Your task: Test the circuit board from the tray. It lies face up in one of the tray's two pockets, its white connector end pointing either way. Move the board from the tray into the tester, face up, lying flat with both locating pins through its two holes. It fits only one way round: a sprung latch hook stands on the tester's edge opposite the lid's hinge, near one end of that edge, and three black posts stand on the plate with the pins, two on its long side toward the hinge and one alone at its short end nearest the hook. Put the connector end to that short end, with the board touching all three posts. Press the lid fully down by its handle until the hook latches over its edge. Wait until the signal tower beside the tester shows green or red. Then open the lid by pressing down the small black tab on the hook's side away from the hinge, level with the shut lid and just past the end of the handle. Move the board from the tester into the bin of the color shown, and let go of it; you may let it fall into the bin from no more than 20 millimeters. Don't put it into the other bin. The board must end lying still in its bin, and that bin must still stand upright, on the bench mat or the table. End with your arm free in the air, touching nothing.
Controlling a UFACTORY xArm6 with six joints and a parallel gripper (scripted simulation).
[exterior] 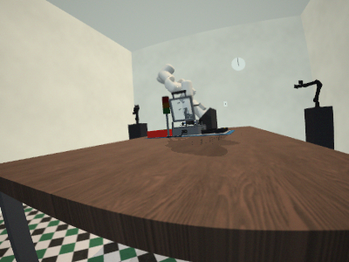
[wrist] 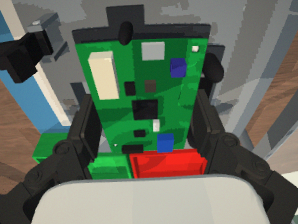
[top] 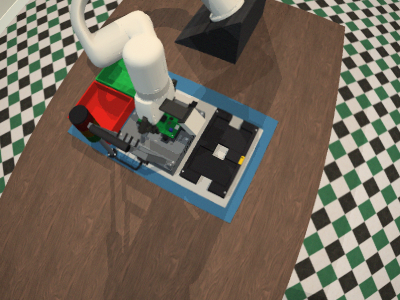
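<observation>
Now: the green circuit board right at my hand. The rest, counted from my hand: black nest (10 mm to the left, 10 mm below, 10 mm ahead); clear lid (120 mm ahead, 100 mm above, 20 mm to the right); latch hook (70 mm to the left, 50 mm behind).
</observation>
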